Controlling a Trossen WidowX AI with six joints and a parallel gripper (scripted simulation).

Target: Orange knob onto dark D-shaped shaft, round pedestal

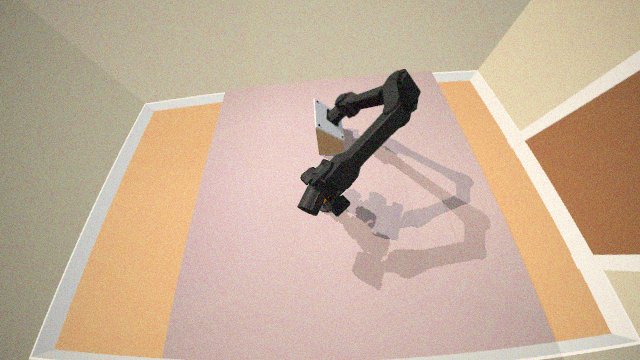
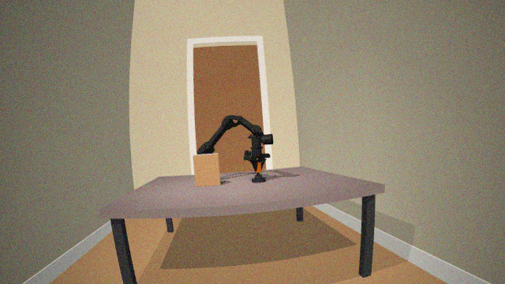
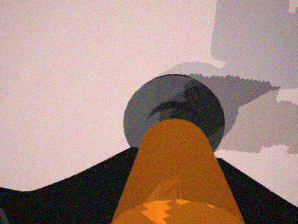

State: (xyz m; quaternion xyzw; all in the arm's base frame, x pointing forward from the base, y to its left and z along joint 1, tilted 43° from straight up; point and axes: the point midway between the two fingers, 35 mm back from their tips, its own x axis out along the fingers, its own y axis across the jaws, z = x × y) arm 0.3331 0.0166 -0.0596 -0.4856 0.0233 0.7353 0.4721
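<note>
The orange knob is 20 mm above my gripper tip. From my gripper tip the other things lie so: dark pedestal: 40 mm below.
</note>
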